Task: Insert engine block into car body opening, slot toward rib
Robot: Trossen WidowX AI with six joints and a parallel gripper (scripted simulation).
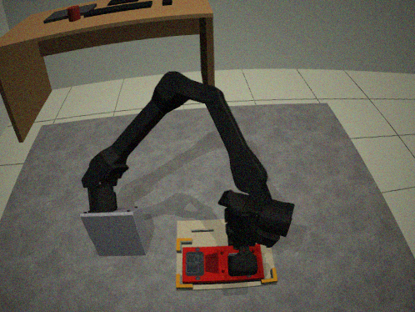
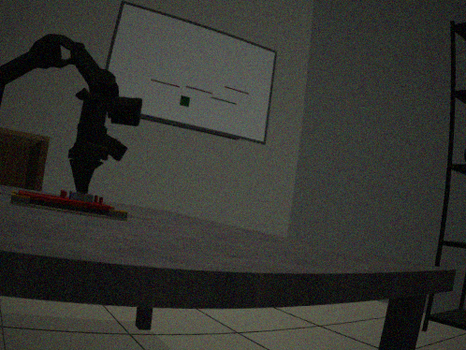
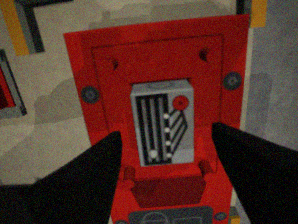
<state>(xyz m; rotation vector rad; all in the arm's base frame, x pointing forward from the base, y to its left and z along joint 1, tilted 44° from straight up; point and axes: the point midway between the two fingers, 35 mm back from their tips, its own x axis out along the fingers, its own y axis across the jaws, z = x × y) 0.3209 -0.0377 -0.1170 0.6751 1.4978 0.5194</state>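
The grey engine block lies 20 mm below my gripper tip and 10 mm to the left of it.
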